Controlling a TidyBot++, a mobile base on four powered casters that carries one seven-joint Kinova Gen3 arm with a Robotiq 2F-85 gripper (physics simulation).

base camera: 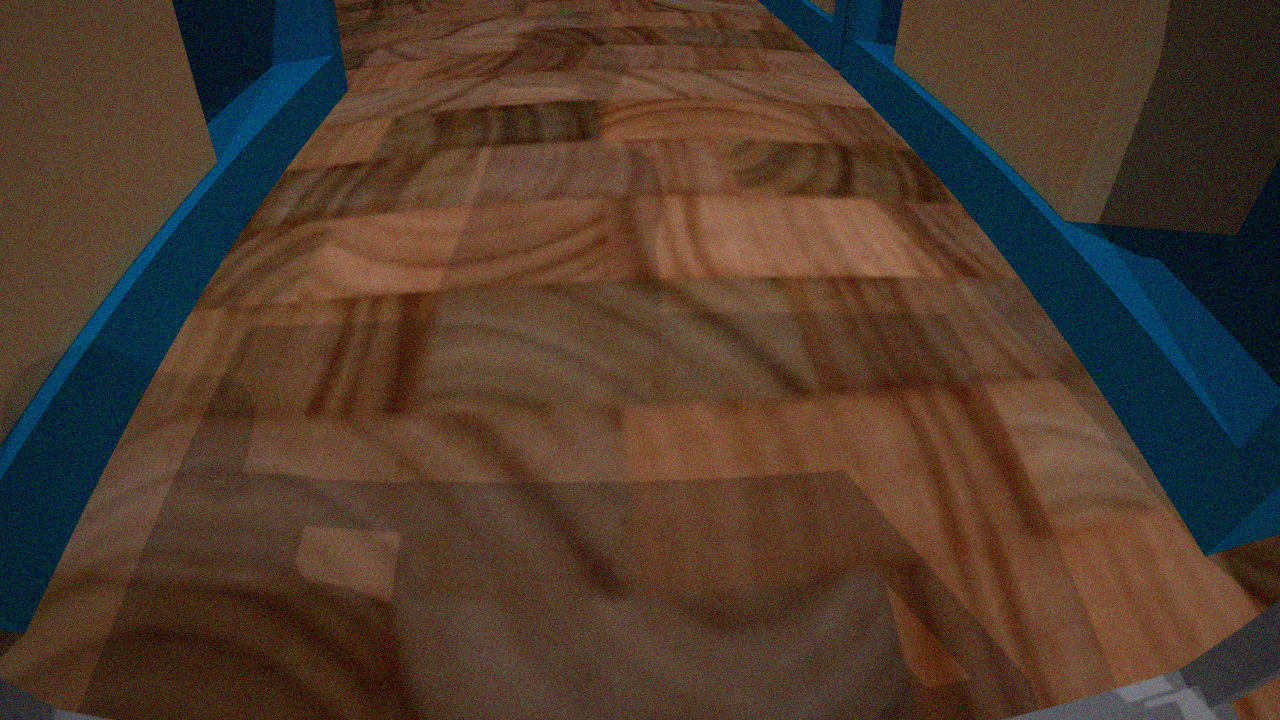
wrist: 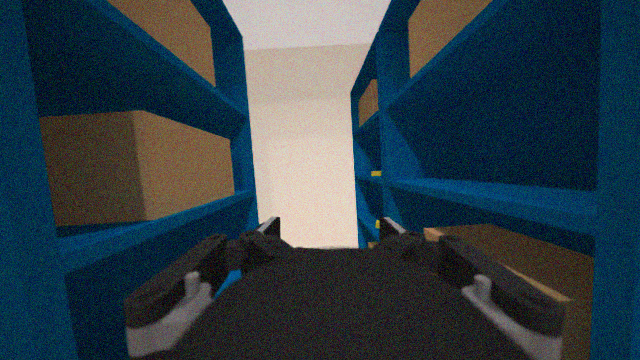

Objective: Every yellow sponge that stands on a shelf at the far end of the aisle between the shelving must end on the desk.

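Places are measured from the arm's base along level axes (x ahead, y left, z up), in millimetres.
Where they show: gripper, fingertip midpoint: (wrist: 329,228).
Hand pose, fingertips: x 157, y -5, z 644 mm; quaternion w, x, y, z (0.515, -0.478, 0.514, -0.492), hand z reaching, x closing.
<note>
Things, the pixels of their centre, and the offset from my fingertips. Level surfaces: height alone.
- upper sponge at the middle of its body: (wrist: 378,173) 482 mm right, 1486 mm ahead, 27 mm down
- lower sponge at the middle of its body: (wrist: 379,224) 470 mm right, 1472 mm ahead, 485 mm down
- wooden floor at its surface level: 1041 mm down
Two small yellow sponges show far ahead in the wrist view, in the far part of the right shelving. The upper sponge (wrist: 376,173) is on a middle shelf, and the lower sponge (wrist: 377,224) is on the shelf below, partly hidden beside the right fingertip. My gripper (wrist: 329,228) is open, with nothing between its fingers, and points down the aisle, well short of both sponges. The desk does not show in either view.
Blue shelving stands close on the left (base camera: 98,394) (wrist: 245,165) and on the right (base camera: 1056,295) (wrist: 392,65). Brown boxes (wrist: 185,170) (base camera: 98,179) (base camera: 1011,98) stand on its shelves. The wooden floor (base camera: 626,340) runs ahead between them, and a pale wall (wrist: 300,175) closes the far end.
</note>
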